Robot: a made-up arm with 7 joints.
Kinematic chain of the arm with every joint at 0, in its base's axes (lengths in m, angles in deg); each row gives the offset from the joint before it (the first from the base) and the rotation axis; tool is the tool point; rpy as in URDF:
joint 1: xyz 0 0 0.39 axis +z
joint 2: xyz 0 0 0 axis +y
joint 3: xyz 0 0 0.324 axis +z
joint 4: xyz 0.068 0 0 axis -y
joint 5: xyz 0.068 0 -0.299 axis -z
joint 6: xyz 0 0 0 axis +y
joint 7: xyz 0.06 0 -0.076 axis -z
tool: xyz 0 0 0 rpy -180 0 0
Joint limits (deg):
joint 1: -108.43..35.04
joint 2: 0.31..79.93
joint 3: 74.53..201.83
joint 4: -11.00..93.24
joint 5: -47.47..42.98
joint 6: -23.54..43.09
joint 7: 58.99..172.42
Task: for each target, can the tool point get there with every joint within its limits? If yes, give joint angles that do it. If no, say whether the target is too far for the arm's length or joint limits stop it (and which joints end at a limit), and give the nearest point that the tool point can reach.
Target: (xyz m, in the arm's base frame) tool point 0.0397 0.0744 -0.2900
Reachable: no: joint limits stop it (at a limit: joint 2, joint 3, joint 5, joint 6) | nearest point 0.0904 0.1695 0.2758 | short by 0.576 m
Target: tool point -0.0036 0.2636 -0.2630
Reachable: no: joint limits stop it (at a limit: joint 2, joint 3, joint 5, joint 6) | nearest point -0.0042 0.3059 0.2602 | short by 0.525 m
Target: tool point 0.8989 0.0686 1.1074
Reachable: no: too far | nearest point 0.5019 0.0383 0.7906 | short by 0.509 m
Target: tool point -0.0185 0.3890 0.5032
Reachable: yes | joints 6.61 40.18 100.04 35.75 13.34 -6.18 154.22
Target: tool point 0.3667 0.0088 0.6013
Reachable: yes | joints -80.85 73.05 116.42 43.97 -12.67 20.96 148.76
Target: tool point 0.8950 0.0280 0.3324
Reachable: no: too far | nearest point 0.6420 0.0201 0.3569 | short by 0.254 m
